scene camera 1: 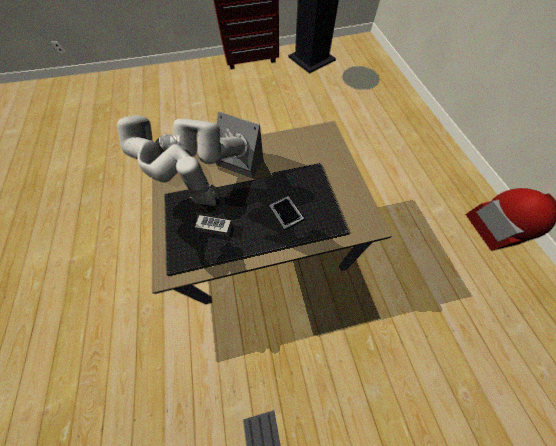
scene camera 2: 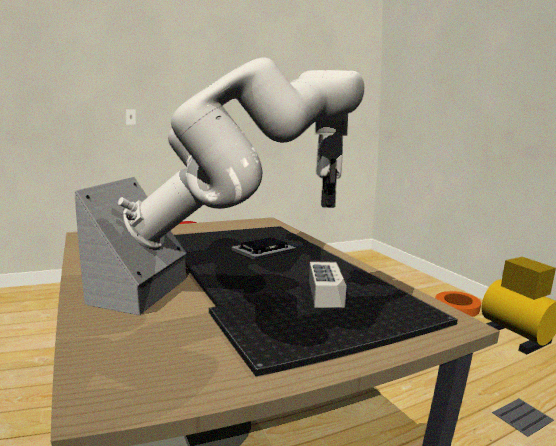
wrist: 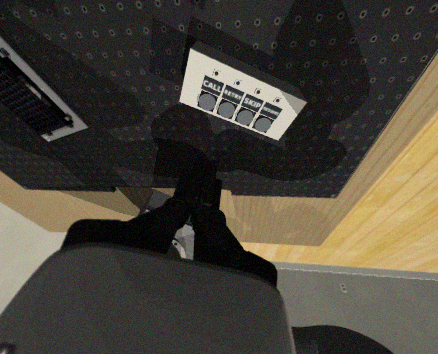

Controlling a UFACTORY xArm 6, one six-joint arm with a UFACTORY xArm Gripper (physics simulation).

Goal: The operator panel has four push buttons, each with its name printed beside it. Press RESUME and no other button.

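Frame: origin at the arm's base, x ahead, y left, z up, level; millimetres.
Seen in the pictures: gripper, fingertip midpoint: (scene camera 1: 211, 209) (scene camera 2: 328, 207) (wrist: 202, 170); arm's base, link origin: (scene camera 1: 237, 145) (scene camera 2: 143, 227).
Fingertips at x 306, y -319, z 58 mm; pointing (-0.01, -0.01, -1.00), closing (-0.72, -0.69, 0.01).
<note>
Offsets run from my fingertips to a thing's middle. Level surfaces: height alone.
The white operator panel {dz -177, dx -23, dy -24 mm} (scene camera 1: 213, 223) (scene camera 2: 329, 295) (wrist: 248, 89) stands on the black mat. In the wrist view its four round grey buttons form a slanting row: CALL {dz -153, dx -3, dy +20 mm} (wrist: 206, 101), RETRY {dz -153, dx -25, dy -1 mm} (wrist: 226, 109), SKIP {dz -153, dx -47, dy -21 mm} (wrist: 245, 117) and, at the right end, RESUME {dz -153, dx -69, dy -42 mm} (wrist: 263, 124). The RESUME label is small and blurred. A small dark-centred ring sits beyond each label. My gripper (scene camera 2: 328, 204) (wrist: 202, 170) is shut and empty, pointing down. It hangs well above the mat, apart from the panel. In the wrist view its fingertips lie below the panel, nearer the CALL end than the RESUME end.
A dark device in a light frame {dz -194, dx +126, dy +329 mm} (scene camera 1: 300, 218) (scene camera 2: 255, 254) (wrist: 72, 129) lies on the black mat {dz -205 mm} (scene camera 1: 185, 260) (scene camera 2: 280, 357) (wrist: 120, 30), apart from the panel. The grey wedge-shaped arm base (scene camera 1: 256, 155) (scene camera 2: 107, 270) stands at the wooden table's {dz -218 mm} (scene camera 2: 130, 370) edge.
</note>
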